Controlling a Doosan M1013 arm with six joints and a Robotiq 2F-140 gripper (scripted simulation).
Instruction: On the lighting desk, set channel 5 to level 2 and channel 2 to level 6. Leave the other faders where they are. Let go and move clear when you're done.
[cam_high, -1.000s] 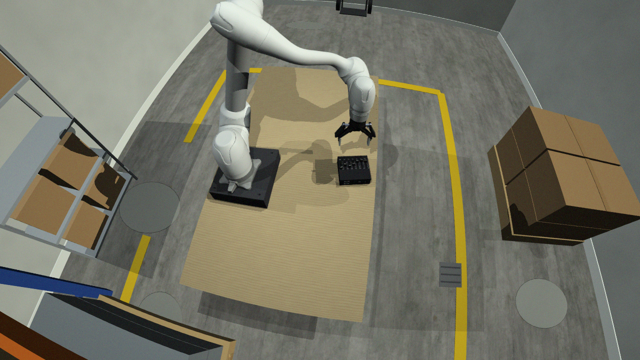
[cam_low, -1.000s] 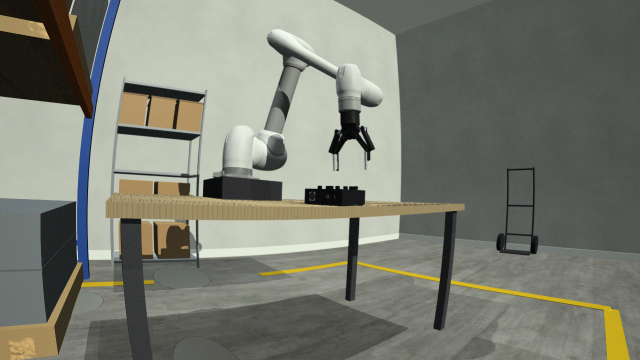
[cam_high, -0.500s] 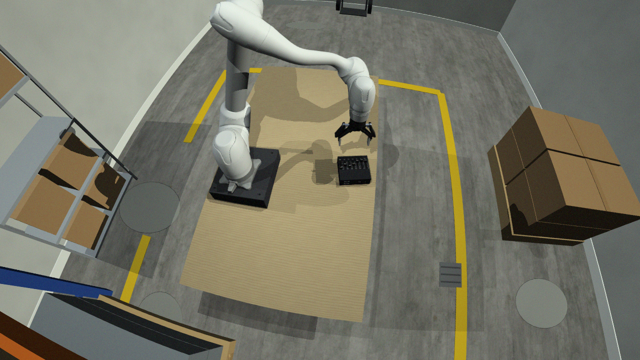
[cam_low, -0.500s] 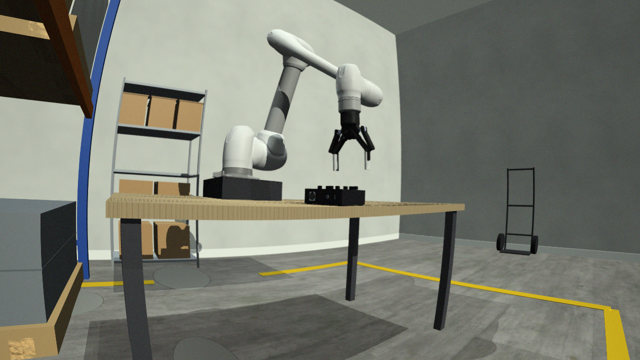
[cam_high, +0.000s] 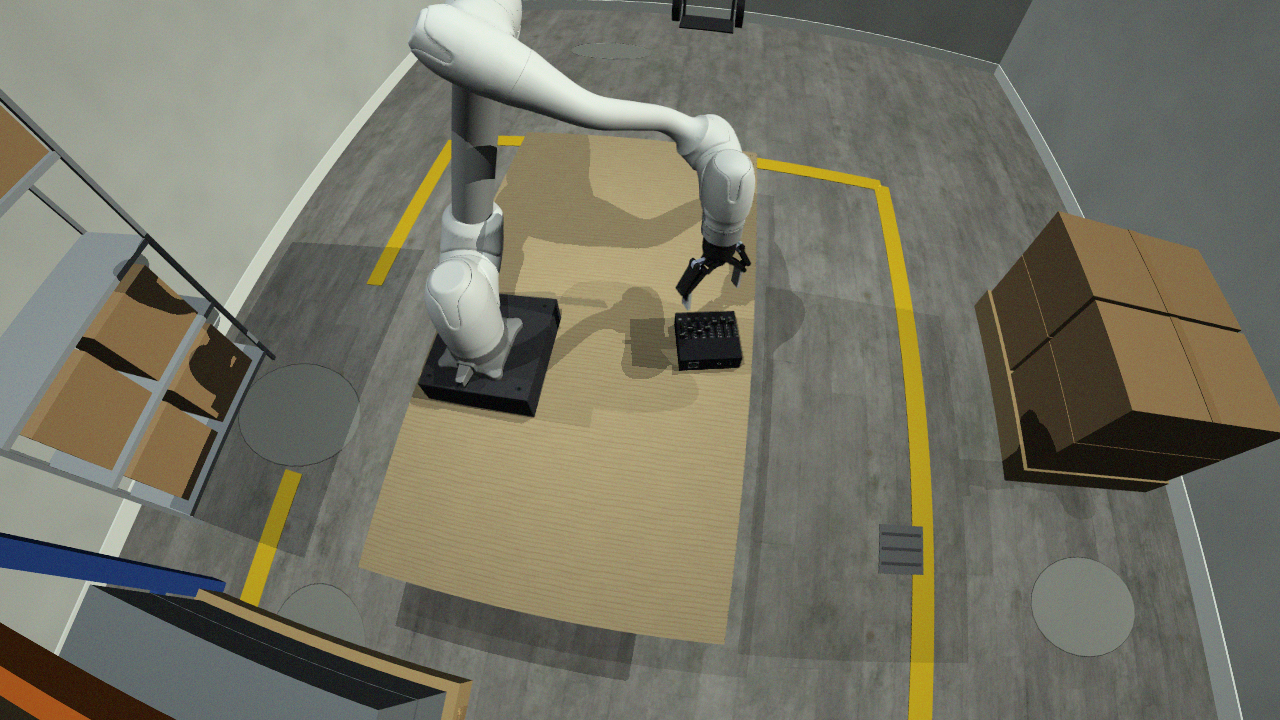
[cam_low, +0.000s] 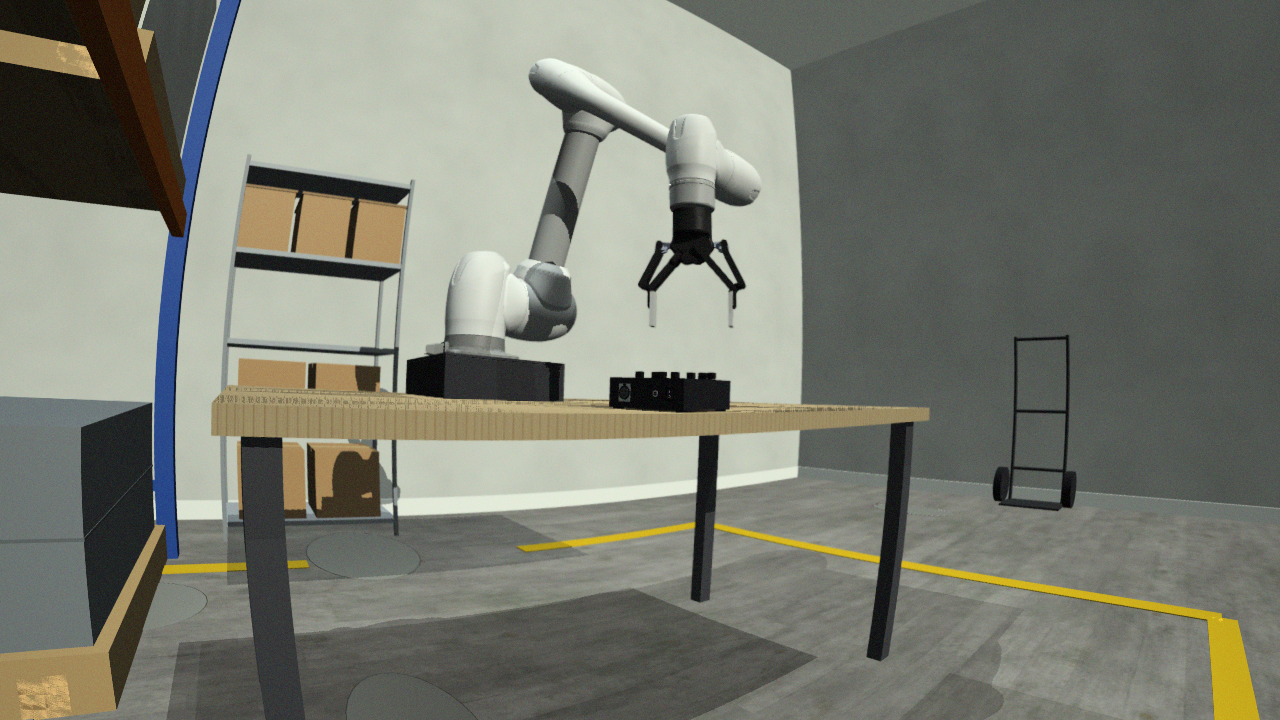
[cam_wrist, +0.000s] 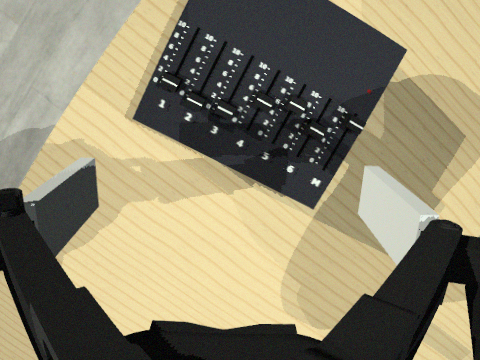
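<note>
Right now the channel 2 fader cap is 100 mm below my hand, 40 mm ahead of it and 10 mm to the right of it. Round my hand: fader 3 cap: 100 mm below, 20 mm to the right, 20 mm ahead; then channel 5 fader cap: 100 mm below, 60 mm to the right, 10 mm behind; then fader 4 cap: 100 mm below, 40 mm to the right, 10 mm ahead.
</note>
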